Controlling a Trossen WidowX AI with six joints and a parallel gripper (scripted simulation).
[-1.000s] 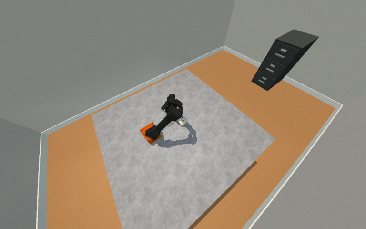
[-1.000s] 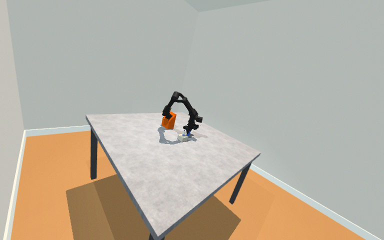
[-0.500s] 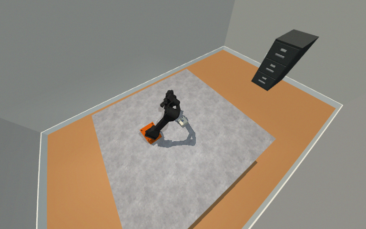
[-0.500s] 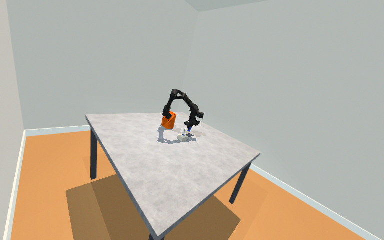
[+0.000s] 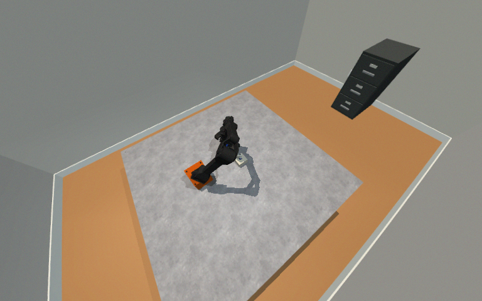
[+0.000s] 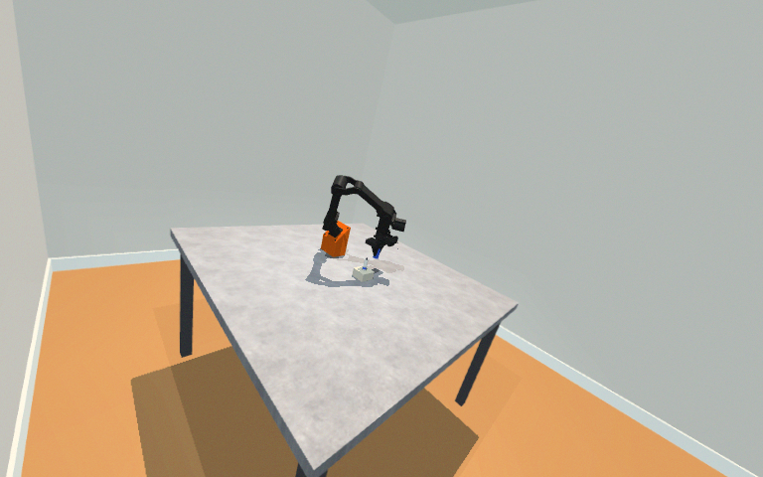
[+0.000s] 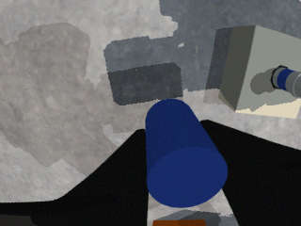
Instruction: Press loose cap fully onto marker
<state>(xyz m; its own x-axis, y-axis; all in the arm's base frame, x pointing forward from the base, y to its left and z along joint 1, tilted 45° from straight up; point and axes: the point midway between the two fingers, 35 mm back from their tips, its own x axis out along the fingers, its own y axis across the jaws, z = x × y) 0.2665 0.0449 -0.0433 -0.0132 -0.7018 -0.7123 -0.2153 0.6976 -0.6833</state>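
Right now my gripper tip is 10 cm to the left of the holder block, 7 cm above it and 3 cm short of it. From my gripper tip the other things lie so: blue cap: 1 cm above.
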